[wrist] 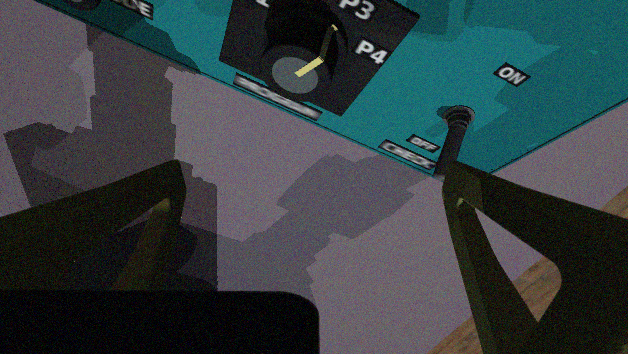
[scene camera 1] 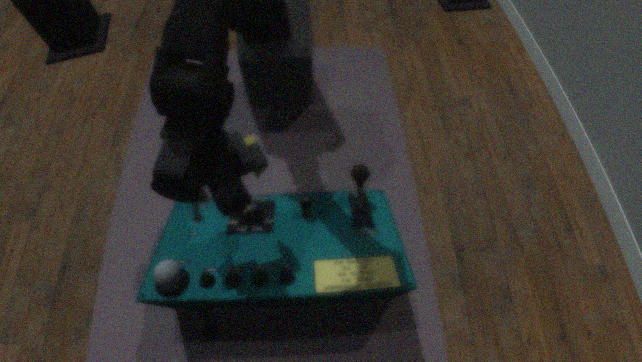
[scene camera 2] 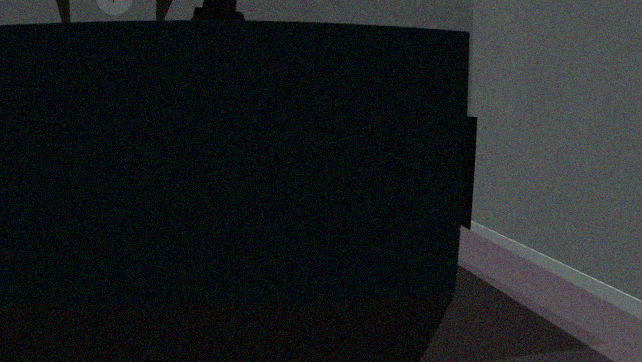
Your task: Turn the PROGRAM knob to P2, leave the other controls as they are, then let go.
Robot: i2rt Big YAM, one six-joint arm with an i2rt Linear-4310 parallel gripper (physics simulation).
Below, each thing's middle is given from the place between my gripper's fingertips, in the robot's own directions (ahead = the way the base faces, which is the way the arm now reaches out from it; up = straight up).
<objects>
My gripper is now 3 cm past the check toggle (wrist: 456, 132), 10 cm to the left of it and 11 cm above it.
</objects>
